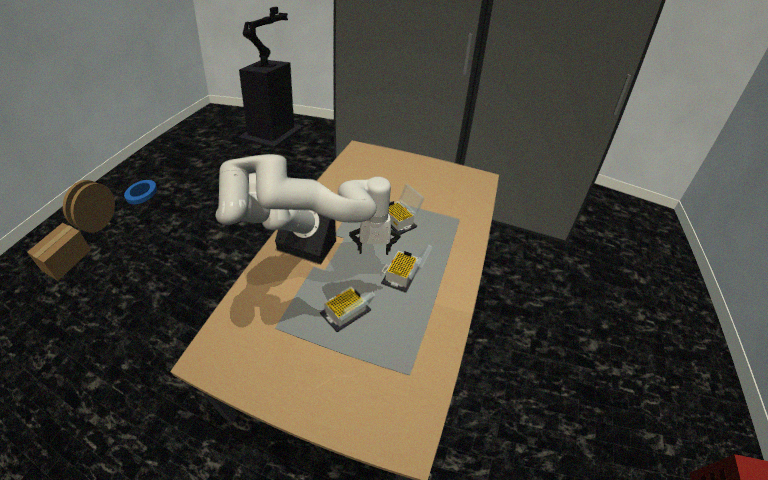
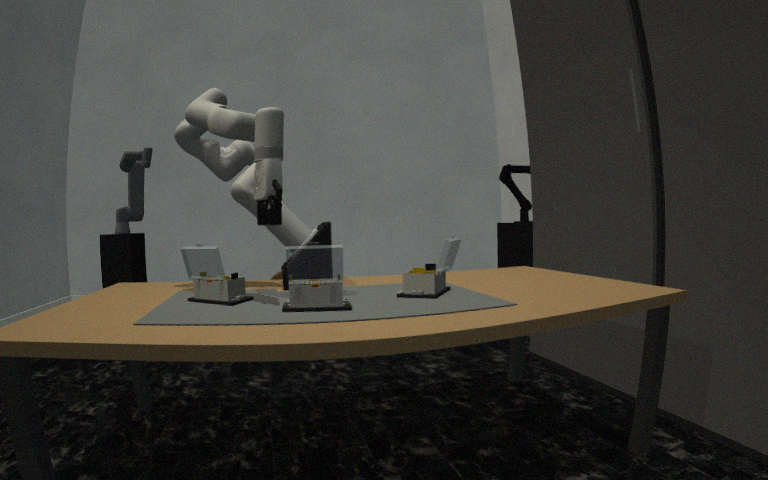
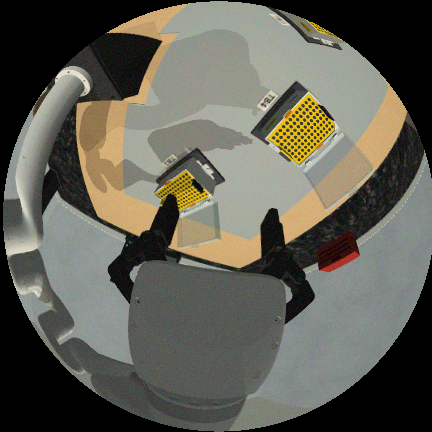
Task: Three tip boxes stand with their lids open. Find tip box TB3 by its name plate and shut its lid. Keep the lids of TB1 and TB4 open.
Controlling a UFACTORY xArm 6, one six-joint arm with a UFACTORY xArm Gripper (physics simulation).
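Pixels of known places: gripper, between the fingertips: (image 1: 373,251) (image 2: 269,225) (image 3: 221,209); arm's base, origin of its link: (image 1: 305,222) (image 2: 304,244).
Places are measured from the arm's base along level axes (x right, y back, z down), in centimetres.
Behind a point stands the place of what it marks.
My gripper (image 1: 373,251) {z -6.5, x 7.7, y -34.3 cm} (image 2: 269,220) {z -6.5, x 7.7, y -34.3 cm} (image 3: 221,209) {z -6.5, x 7.7, y -34.3 cm} is open and empty, pointing down high above the mat, on the robot-base side of TB4. TB4 (image 1: 402,268) {z 7.1, x -1.8, y -42.4 cm} (image 2: 316,295) (image 3: 302,129) {z 7.1, x -3.2, y -41.2 cm}, the middle box, has its clear lid (image 2: 328,261) {z 1.6, x -6.7, y -49.4 cm} (image 3: 342,170) {z 2.2, x -4.3, y -49.0 cm} up. TB1 (image 1: 344,303) {z 6.9, x 23.3, y -31.1 cm} (image 2: 222,290) (image 3: 185,189) {z 7.2, x 21.0, y -31.6 cm} also has its lid (image 2: 202,262) {z 2.1, x 25.1, y -38.3 cm} (image 3: 200,225) {z 2.6, x 24.8, y -38.0 cm} up. The third box (image 1: 400,214) (image 2: 423,283) {z 9.3, x -30.6, y -33.4 cm} (image 3: 325,30), TB3 by elimination, stands at the cabinet end with its lid (image 1: 411,196) {z 2.0, x -39.4, y -30.3 cm} (image 2: 451,253) {z 2.0, x -38.3, y -32.6 cm} up. Its name plate (image 3: 279,19) is too small and slanted to read.
The boxes stand apart on a grey mat (image 1: 396,345) {z 12.8, x 27.3, y -53.2 cm} (image 2: 186,315) {z 12.8, x 26.4, y -51.8 cm} on the wooden table (image 1: 317,390) {z 13.1, x 54.7, y -37.9 cm} (image 2: 594,294) {z 13.1, x -73.2, y -51.1 cm}. The black robot base (image 1: 305,246) {z 6.5, x 6.2, y -3.6 cm} is at the table's edge. A tall dark cabinet (image 1: 402,73) stands beyond the table's far end. TB4's raised lid stands between its box and the outer table edge.
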